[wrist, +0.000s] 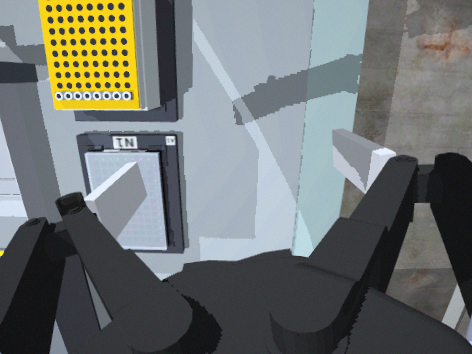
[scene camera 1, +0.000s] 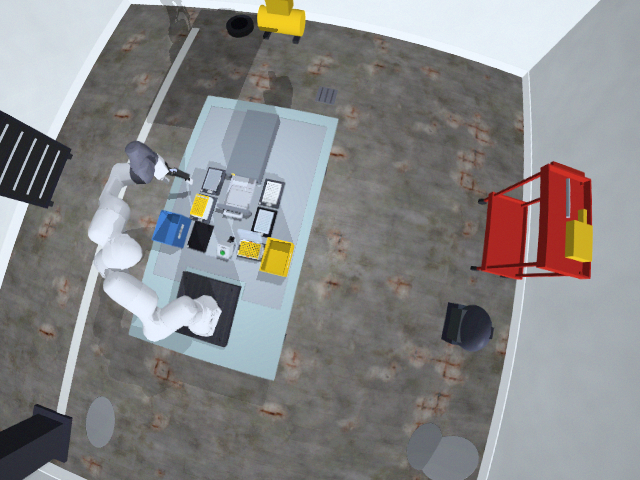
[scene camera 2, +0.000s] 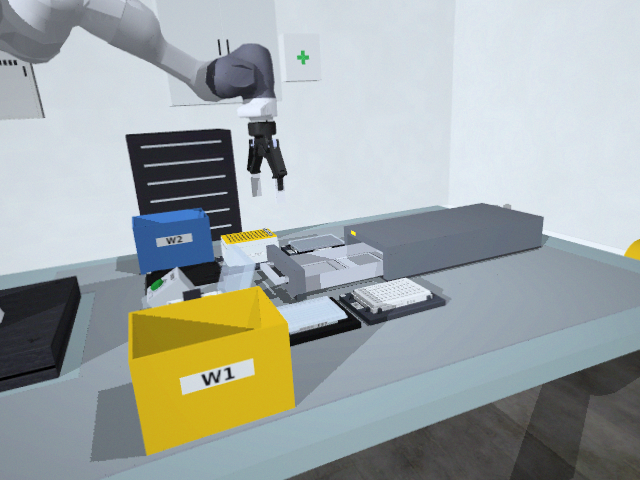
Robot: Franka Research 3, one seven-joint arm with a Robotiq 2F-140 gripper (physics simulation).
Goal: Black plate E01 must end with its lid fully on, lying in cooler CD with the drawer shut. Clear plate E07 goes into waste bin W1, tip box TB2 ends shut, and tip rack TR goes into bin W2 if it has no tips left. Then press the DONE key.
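My gripper point(scene camera 1: 189, 180) point(scene camera 2: 267, 190) point(wrist: 236, 163) is open and empty, above the table's far-left edge. In the wrist view its left finger overlaps a plate with a pale translucent top point(scene camera 1: 212, 180) point(scene camera 2: 316, 242) point(wrist: 145, 220) in the dark IN nest; its label is unreadable. The grey cooler point(scene camera 1: 256, 139) point(scene camera 2: 444, 237) has its drawer point(scene camera 1: 240, 192) point(scene camera 2: 292, 271) pulled out. A clear plate point(scene camera 1: 264, 221) point(scene camera 2: 315, 313) lies beside bin W1. The yellow-topped tip rack point(scene camera 1: 200, 205) point(scene camera 2: 250, 250) point(wrist: 90, 50) shows one row of white rings. The yellow tip box point(scene camera 1: 249, 250) has its clear lid raised.
Yellow bin W1 point(scene camera 1: 277, 258) point(scene camera 2: 217, 387) and blue bin W2 point(scene camera 1: 170, 229) point(scene camera 2: 173, 254) stand at opposite sides. A green key point(scene camera 1: 222, 252) point(scene camera 2: 156, 284) sits on a small box between them. A white plate point(scene camera 1: 271, 192) point(scene camera 2: 392, 292) lies across the drawer from the IN nest.
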